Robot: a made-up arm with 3 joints. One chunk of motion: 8 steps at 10 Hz.
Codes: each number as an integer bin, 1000 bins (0 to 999) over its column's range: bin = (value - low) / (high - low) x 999, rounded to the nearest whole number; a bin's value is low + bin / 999 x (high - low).
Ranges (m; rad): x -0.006..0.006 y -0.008..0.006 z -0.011..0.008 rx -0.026..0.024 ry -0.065..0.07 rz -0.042..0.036
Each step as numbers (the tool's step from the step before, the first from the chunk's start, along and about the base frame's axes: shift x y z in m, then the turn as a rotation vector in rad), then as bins.
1 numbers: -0.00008 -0.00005 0.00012 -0.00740 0.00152 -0.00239
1 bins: 493 567 585 372 492 507
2 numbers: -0.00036 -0.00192 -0.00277 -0.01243 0.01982 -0.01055
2 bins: 470 434 433 271 628 403
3 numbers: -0.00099 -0.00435 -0.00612 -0.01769 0.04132 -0.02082
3 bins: 417 260 257 166 787 271
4 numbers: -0.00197 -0.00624 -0.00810 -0.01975 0.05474 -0.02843
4 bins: 335 126 152 125 886 174
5 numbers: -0.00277 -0.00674 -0.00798 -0.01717 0.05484 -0.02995
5 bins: 269 90 159 176 887 154
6 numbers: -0.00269 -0.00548 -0.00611 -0.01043 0.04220 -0.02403
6 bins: 276 180 257 311 793 230
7 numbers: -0.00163 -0.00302 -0.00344 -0.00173 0.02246 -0.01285
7 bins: 364 355 397 485 647 373
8 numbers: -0.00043 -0.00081 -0.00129 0.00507 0.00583 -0.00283
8 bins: 464 513 511 621 524 502
